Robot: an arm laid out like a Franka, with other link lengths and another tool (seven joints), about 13 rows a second.
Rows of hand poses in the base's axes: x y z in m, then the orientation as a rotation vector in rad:
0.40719, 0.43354, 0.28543, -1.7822, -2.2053, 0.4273
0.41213, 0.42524, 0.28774, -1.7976, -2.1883, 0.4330
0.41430, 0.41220, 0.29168, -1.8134, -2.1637, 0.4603
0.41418, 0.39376, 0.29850, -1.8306, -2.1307, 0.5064
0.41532, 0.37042, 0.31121, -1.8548, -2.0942, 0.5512
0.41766, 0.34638, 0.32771, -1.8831, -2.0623, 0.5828
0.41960, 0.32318, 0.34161, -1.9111, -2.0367, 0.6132
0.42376, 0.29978, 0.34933, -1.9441, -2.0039, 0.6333
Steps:
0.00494, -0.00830, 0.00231, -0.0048, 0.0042, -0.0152
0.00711, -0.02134, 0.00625, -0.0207, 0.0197, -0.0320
0.00699, -0.03978, 0.01307, -0.0467, 0.0450, -0.0517
0.00813, -0.06312, 0.02578, -0.0747, 0.0673, -0.0763
0.01047, -0.08716, 0.04228, -0.0983, 0.0799, -0.1017
0.01241, -0.11036, 0.05618, -0.1232, 0.0877, -0.1236
0.01657, -0.13376, 0.06390, -0.1422, 0.0936, -0.1526

